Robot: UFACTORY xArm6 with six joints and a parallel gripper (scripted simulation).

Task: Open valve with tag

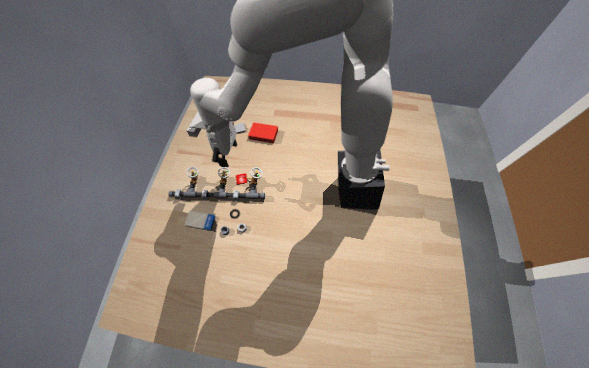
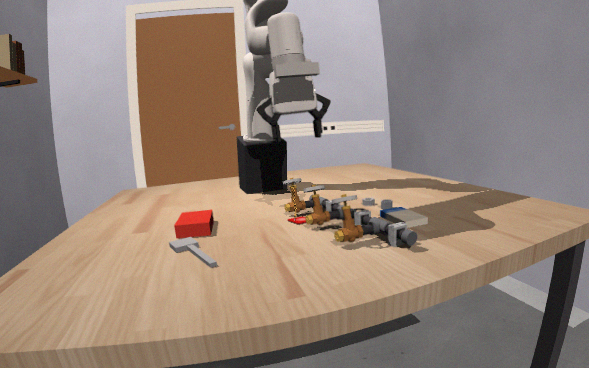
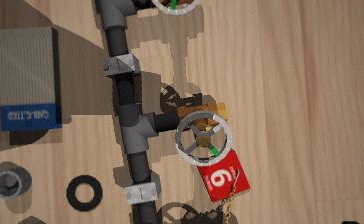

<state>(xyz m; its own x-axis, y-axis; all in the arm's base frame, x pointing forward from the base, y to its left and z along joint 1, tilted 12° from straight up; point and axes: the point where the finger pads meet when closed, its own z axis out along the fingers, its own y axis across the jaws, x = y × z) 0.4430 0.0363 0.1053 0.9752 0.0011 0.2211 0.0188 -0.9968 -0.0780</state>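
My hand is 200 mm above the red tag and 20 mm to the left of it. From my hand the other things lie so: grey hammer-like tool: 250 mm to the right, 190 mm below, 120 mm ahead; grey box: 210 mm to the left, 190 mm below, 100 mm ahead; red box: 260 mm to the right, 180 mm below, 30 mm behind.
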